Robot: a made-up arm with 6 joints. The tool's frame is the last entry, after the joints. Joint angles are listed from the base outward. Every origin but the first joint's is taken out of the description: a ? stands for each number. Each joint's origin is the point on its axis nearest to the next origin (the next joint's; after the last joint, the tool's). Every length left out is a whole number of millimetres.
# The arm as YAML. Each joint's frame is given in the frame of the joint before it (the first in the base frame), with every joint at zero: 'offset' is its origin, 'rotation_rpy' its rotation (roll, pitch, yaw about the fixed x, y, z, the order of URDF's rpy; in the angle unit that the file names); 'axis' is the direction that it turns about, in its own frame. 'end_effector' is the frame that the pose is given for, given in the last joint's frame.
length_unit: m
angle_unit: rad
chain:
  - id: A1
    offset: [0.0, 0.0, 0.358]
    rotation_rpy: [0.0, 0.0, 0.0]
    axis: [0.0, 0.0, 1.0]
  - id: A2
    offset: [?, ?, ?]
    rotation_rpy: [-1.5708, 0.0, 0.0]
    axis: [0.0, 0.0, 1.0]
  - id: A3
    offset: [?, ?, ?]
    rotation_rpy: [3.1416, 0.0, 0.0]
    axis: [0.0, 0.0, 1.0]
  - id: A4
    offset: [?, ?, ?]
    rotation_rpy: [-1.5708, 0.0, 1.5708]
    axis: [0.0, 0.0, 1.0]
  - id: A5
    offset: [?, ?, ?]
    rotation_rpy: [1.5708, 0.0, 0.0]
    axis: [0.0, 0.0, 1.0]
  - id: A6
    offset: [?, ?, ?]
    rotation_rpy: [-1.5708, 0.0, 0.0]
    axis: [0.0, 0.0, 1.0]
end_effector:
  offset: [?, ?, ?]
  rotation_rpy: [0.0, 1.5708, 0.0]
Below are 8 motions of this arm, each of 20 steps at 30 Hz.
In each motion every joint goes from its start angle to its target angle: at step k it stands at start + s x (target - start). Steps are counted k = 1, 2, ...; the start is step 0. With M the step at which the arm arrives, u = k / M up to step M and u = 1 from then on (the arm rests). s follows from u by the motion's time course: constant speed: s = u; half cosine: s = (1 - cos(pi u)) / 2; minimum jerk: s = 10 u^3 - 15 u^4 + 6 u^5.
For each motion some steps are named. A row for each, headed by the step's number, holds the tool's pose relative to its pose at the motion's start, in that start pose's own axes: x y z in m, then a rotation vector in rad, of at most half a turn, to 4 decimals.
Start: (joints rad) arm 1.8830 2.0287 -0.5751 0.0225 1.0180 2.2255
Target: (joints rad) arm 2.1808 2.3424 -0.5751 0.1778 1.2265 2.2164
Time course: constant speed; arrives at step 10
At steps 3, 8, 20:
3: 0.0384 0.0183 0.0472 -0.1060 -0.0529 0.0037
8: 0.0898 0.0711 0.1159 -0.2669 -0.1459 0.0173
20: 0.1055 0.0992 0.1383 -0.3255 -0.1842 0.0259

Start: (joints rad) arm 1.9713 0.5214 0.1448 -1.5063 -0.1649 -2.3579
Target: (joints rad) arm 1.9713 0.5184 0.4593 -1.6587 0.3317 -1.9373
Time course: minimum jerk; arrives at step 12
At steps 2, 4, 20:
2: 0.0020 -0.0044 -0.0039 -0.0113 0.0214 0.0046
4: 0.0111 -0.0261 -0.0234 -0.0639 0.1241 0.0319
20: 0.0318 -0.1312 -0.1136 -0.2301 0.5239 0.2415

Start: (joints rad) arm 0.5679 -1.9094 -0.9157 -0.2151 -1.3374 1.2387
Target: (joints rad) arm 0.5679 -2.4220 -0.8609 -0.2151 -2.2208 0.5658
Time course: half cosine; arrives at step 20
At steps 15, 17, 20:
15: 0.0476 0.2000 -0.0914 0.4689 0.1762 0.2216
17: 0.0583 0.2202 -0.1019 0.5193 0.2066 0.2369
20: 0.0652 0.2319 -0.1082 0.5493 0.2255 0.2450

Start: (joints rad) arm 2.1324 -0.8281 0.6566 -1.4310 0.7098 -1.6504
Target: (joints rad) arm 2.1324 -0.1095 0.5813 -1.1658 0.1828 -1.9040
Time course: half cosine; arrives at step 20
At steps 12, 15, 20:
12: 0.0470 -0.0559 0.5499 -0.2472 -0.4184 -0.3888
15: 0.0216 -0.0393 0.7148 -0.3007 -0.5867 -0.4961
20: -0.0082 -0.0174 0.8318 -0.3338 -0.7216 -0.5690

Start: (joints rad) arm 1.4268 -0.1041 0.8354 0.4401 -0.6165 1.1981
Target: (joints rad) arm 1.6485 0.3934 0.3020 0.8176 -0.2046 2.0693
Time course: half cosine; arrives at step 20
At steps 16, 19, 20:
16: 0.4273 0.5971 0.3126 -1.2418 -0.5611 0.3057
19: 0.4392 0.6671 0.3472 -1.3537 -0.6597 0.3009
20: 0.4398 0.6719 0.3495 -1.3613 -0.6668 0.3003

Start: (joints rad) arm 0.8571 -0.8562 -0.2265 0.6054 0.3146 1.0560
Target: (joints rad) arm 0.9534 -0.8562 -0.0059 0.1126 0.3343 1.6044
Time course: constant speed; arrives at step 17
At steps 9, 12, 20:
9: -0.0070 -0.0093 -0.0385 -0.0173 0.0541 -0.1628
12: -0.0081 -0.0107 -0.0491 -0.0199 0.0772 -0.2120
20: -0.0084 -0.0121 -0.0638 -0.0205 0.1203 -0.2876

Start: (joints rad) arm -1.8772 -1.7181 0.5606 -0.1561 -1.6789 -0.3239
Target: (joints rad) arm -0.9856 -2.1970 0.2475 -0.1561 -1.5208 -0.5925
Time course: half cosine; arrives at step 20
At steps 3, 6, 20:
3: -0.0146 -0.0611 -0.0088 0.0406 -0.0084 0.0448
6: -0.0401 -0.2325 -0.0427 0.1572 -0.0291 0.1679
20: 0.1564 -0.9948 -0.4475 0.8420 -0.0728 0.7701

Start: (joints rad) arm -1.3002 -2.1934 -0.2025 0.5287 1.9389 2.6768
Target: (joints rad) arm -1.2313 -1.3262 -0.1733 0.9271 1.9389 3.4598
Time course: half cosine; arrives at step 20
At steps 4, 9, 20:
4: -0.0495 0.0198 0.0617 -0.0263 -0.0698 0.0147
9: -0.2508 0.0503 0.2579 -0.0938 -0.2968 0.0315
20: -0.6854 -0.0528 0.5132 -0.1260 -0.6218 -0.0354

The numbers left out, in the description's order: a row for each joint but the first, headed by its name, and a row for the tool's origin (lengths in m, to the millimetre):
A2: 0.0 0.0 0.0
A3: 0.0 -0.877 0.0
A4: 0.518 0.0 0.0
A5: 0.0 -0.186 0.0
A6: 0.0 0.0 0.0
tool: 0.0 0.0 0.0

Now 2 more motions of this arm.
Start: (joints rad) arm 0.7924 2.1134 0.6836 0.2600 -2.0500 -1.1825
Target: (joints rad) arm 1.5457 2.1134 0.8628 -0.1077 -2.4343 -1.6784
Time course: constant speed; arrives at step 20
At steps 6, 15, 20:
6: -0.0679 0.0374 -0.1834 0.1838 -0.0878 -0.0866
15: -0.0925 0.1297 -0.4730 0.4506 -0.2511 -0.1992
20: -0.0633 0.1968 -0.6305 0.5948 -0.3593 -0.2547

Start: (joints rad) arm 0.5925 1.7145 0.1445 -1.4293 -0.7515 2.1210
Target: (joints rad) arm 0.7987 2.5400 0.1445 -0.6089 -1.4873 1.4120
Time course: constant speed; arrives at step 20
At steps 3, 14, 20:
3: 0.0636 -0.0008 -0.0929 0.0873 0.1083 0.2103
14: 0.2147 0.0475 -0.4581 0.5393 0.6670 0.9360
20: 0.2390 0.1026 -0.6649 0.8309 1.0787 1.2782

